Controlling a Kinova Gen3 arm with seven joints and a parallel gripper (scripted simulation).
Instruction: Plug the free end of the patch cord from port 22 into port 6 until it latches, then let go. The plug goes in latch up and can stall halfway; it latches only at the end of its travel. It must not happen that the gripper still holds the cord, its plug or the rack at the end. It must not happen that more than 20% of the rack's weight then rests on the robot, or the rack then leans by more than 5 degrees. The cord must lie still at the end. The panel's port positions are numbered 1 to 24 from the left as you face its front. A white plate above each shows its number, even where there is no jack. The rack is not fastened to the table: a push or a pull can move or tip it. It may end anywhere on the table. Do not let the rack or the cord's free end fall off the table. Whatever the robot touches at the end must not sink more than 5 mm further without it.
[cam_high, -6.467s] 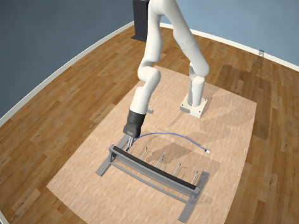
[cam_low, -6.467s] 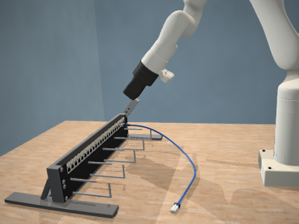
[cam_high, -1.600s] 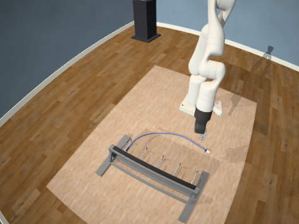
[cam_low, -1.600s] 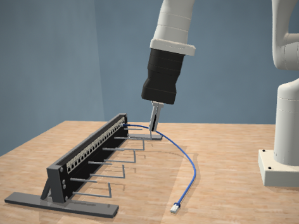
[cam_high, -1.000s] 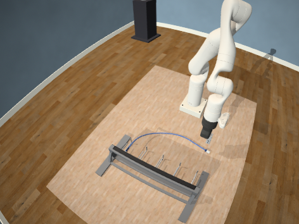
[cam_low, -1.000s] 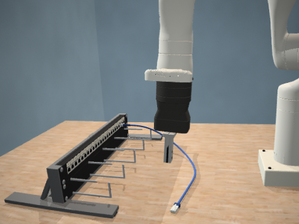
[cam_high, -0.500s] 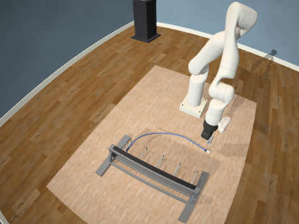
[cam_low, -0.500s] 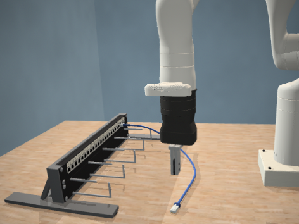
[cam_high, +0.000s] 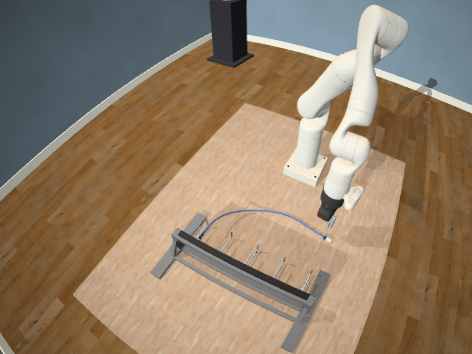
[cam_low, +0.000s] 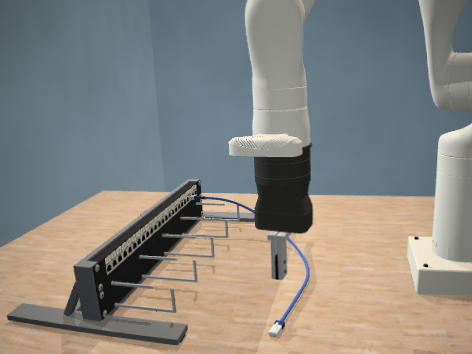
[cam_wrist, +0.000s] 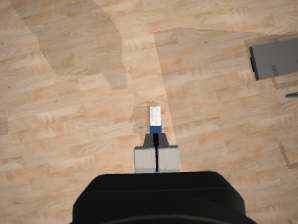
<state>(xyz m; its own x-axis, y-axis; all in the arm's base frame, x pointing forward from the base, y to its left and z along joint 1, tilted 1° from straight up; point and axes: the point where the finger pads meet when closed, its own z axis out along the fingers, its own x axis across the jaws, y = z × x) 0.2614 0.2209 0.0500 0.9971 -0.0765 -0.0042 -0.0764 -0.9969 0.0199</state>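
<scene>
Right now the white plug is 90 mm below my hand and 20 mm to the left of it.
</scene>
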